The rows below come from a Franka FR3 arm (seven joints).
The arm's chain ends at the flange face. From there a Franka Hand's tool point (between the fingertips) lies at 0.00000 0.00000 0.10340 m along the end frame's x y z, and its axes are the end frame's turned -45 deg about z.
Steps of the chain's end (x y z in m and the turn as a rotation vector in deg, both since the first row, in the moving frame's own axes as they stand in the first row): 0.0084, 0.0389, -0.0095, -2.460, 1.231, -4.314; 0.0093, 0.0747, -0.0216, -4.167, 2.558, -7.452
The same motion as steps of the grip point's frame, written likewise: -0.0230, 0.0382, -0.0096, -2.610, -0.869, -4.314; -0.0477, 0.0681, -0.0220, -4.755, -1.138, -7.452
